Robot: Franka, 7 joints.
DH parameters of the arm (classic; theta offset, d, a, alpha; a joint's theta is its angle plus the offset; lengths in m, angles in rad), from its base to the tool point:
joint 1: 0 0.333 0 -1.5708
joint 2: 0 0 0 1.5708
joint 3: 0 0.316 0.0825 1.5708
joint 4: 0 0 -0.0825 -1.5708
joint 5: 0 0.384 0 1.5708
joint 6: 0 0 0.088 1.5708
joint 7: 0 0.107 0 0
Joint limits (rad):
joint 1: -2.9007..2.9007
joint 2: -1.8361..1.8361
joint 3: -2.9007..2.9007
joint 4: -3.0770..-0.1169
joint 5: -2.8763..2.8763
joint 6: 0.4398..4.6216
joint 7: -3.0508..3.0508
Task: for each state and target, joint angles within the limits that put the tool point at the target. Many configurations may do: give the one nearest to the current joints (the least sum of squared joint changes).
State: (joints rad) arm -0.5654 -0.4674 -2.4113 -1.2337 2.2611 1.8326 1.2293
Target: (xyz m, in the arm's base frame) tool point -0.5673 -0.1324 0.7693
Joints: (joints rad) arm -0.6082 -0.0707 -2.4195 -1.5551 2.1436 1.5949 1.2293
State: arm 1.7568 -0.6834 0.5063 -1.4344 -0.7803 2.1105 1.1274
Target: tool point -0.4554 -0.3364 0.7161
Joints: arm 1.9579 -0.9992 1.1950 -1.6528 -0.7301 2.1445 1.1274
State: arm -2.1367 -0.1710 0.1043 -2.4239 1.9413 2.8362 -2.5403
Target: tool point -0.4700 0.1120 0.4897
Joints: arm -2.7202 -0.3133 -0.4907 -2.2858 1.8985 2.9736 -2.5403
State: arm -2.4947 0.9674 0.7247 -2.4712 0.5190 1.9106 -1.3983
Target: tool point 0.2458 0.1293 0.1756
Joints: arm -1.7338 1.6172 0.8338 -2.8294 0.5308 2.0624 -1.3983
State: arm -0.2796 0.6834 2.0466 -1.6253 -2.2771 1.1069 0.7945
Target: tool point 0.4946 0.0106 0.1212
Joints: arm -0.8194 1.0948 1.0826 -2.1919 -1.9742 0.9758 0.7945
